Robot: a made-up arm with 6 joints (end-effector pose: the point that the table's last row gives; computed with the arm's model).
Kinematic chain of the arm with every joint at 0, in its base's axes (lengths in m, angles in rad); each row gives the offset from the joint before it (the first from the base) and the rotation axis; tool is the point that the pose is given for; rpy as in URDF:
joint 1: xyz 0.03 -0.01 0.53 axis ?
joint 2: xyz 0.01 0 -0.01 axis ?
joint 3: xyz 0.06 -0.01 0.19 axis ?
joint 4: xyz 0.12 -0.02 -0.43 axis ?
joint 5: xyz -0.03 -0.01 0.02 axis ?
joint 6: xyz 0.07 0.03 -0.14 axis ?
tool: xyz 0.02 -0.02 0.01 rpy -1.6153 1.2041 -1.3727
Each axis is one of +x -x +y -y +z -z.
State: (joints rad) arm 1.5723 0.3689 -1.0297 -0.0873 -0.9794 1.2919
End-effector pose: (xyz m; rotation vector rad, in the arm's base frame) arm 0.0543 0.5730 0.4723 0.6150 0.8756 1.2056
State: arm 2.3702 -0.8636 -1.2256 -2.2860 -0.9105 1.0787
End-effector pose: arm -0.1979 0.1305 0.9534 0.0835 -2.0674 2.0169
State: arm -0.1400 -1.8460 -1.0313 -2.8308 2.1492 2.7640
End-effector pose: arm -0.3292 -0.0700 0.9582 -0.8071 2.4957 0.9017
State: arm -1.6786 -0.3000 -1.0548 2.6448 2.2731 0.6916
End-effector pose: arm 0.0432 -0.4559 0.9022 1.4826 0.0516 0.9841
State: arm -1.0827 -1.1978 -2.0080 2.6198 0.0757 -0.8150
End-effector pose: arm -0.1600 0.1835 1.1859 0.5308 -1.4256 0.1924
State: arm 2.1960 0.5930 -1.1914 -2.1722 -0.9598 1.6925
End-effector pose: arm -0.2865 0.3359 0.3092 1.5273 -0.2250 -2.7008
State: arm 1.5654 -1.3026 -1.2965 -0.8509 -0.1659 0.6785
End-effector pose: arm 0.0175 -0.0394 1.1655 0.7144 -1.0374 0.9205
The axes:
joint 1: +z
joint 2: +y
joint 3: +y
joint 4: -z
joint 5: +y
joint 6: -z

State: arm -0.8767 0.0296 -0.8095 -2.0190 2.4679 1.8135
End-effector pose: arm 0.1847 -0.4533 0.5943 1.1889 -0.1116 2.5293
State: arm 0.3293 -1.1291 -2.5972 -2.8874 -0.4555 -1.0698
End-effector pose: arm -0.3442 -0.1678 1.0578 1.5848 -0.3830 1.6866
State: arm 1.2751 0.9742 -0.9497 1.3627 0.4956 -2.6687
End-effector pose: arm 0.1146 0.3253 0.0199 -1.4334 0.1046 2.2295
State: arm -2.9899 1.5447 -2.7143 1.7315 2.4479 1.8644
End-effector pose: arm -0.5182 -0.2099 0.4709 3.0240 -0.3015 0.7196
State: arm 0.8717 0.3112 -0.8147 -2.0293 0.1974 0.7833
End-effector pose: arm 0.3614 0.3617 0.2584 -1.7802 -0.0915 0.9578
